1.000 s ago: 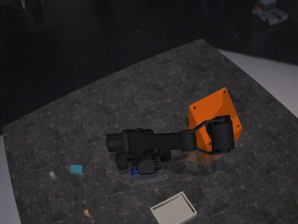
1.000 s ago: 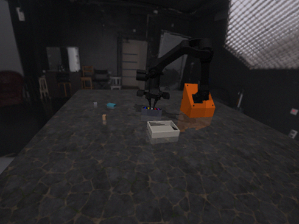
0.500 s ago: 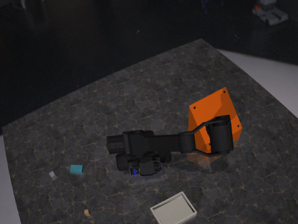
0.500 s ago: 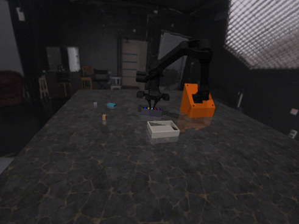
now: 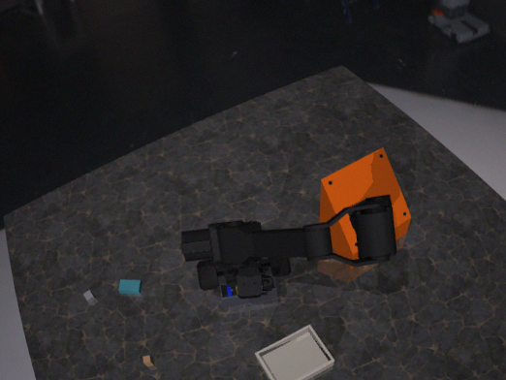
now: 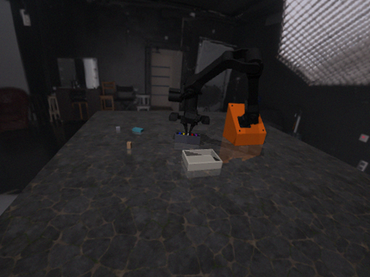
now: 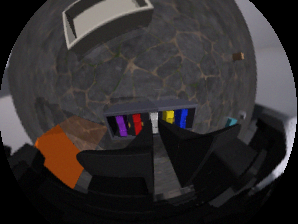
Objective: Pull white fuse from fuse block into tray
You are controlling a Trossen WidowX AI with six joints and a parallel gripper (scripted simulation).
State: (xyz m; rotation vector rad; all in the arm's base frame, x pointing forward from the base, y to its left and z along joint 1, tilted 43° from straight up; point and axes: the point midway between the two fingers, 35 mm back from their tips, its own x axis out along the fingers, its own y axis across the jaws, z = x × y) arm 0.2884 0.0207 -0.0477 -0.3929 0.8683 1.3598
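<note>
The pale tray is 10 mm behind my gripper tip, 200 mm to the left of it and 30 mm below it. From my gripper tip the other things lie so: white fuse: 10 mm below; then small tan cube: 270 mm ahead, 50 mm to the left, 20 mm below; then teal block: 250 mm ahead, 150 mm to the right, 30 mm below.
</note>
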